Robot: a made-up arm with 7 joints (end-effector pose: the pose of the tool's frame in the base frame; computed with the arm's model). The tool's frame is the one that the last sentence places.
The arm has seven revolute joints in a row. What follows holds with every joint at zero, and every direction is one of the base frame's. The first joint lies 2 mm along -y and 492 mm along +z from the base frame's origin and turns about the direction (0, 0.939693, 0.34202). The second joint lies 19 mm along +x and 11 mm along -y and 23 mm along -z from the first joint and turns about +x. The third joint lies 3 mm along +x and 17 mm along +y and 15 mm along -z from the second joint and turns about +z. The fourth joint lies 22 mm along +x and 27 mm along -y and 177 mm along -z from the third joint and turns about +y. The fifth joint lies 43 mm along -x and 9 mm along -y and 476 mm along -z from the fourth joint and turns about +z. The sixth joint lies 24 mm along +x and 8 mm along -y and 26 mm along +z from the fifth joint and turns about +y. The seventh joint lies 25 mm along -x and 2 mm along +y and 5 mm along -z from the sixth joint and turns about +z. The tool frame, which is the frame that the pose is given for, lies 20 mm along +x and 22 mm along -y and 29 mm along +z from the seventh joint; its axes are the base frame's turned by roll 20.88, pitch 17.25 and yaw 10.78 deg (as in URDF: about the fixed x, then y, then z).
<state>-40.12 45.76 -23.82 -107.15 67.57 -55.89 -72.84</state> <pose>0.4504 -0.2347 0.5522 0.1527 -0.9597 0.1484 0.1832</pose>
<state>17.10 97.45 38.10 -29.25 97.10 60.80 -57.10</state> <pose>0.1829 0.5382 0.6324 0.3505 -0.2029 0.2387 0.8826</pose>
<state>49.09 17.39 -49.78 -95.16 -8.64 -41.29 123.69</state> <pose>0.0560 -0.2289 0.0182 -0.7040 0.1702 0.4466 0.5253</pose>
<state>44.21 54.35 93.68 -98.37 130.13 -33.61 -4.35</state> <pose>0.0896 0.3989 0.7269 -0.1043 -0.8787 0.4614 0.0642</pose>
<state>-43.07 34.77 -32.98 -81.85 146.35 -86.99 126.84</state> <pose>0.5557 -0.2006 0.3983 0.8326 -0.0180 -0.3237 0.4490</pose>
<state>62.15 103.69 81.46 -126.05 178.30 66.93 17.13</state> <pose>0.4178 -0.0068 0.6056 -0.3899 0.1911 -0.0932 0.8960</pose>
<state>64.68 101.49 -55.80 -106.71 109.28 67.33 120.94</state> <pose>-0.2412 0.2060 0.1270 -0.4593 -0.5567 -0.6818 0.1198</pose>
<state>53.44 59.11 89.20 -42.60 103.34 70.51 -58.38</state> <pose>-0.1641 0.5526 0.5385 0.2118 -0.2941 0.4483 0.8171</pose>
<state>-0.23 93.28 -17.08 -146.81 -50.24 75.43 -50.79</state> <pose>0.2705 -0.1357 0.3102 -0.9351 0.1808 0.3043 0.0150</pose>
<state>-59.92 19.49 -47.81 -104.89 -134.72 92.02 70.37</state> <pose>0.2835 -0.4423 0.5122 -0.1164 0.9002 -0.4173 0.0429</pose>
